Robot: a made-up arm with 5 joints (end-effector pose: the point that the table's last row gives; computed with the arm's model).
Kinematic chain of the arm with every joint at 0, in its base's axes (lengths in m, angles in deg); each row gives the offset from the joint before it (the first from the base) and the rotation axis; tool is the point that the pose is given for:
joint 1: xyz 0 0 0.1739 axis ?
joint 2: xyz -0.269 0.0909 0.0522 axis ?
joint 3: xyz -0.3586 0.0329 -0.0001 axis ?
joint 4: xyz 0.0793 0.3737 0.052 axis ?
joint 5: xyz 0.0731 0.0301 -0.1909 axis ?
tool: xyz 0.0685 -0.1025 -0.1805
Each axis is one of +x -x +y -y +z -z.
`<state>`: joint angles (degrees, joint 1 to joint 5).
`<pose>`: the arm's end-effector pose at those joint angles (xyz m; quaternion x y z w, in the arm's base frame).
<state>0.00 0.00 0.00 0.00 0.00</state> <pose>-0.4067 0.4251 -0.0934 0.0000 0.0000 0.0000 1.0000</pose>
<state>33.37 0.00 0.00 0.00 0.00</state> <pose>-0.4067 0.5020 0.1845 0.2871 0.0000 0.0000 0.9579</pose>
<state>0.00 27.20 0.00 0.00 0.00</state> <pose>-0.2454 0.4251 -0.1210 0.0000 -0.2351 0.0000 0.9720</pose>
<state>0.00 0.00 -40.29 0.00 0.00</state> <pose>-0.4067 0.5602 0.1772 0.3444 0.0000 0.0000 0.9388</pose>
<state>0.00 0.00 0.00 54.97 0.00</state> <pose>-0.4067 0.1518 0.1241 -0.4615 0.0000 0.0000 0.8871</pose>
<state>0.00 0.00 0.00 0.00 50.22</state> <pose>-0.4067 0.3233 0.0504 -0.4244 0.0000 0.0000 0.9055</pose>
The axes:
joint 1: +x
joint 2: -y
joint 3: -x
joint 4: -x
joint 5: -x

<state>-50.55 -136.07 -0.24 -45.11 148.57</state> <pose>-0.1131 0.3875 -0.1573 -0.3643 0.8312 0.4114 0.0849</pose>
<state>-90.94 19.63 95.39 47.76 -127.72</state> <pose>-0.2680 -0.3581 0.3247 -0.7889 -0.1348 0.1044 0.5905</pose>
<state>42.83 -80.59 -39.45 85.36 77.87</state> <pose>0.0129 -0.0374 0.4645 -0.4951 0.0754 0.6423 0.5802</pose>
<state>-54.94 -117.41 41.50 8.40 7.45</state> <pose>-0.5304 0.3405 0.2855 -0.4314 0.8543 0.0180 0.2894</pose>
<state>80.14 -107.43 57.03 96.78 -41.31</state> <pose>-0.1930 -0.1475 0.3335 -0.1649 -0.0887 0.8012 0.5684</pose>
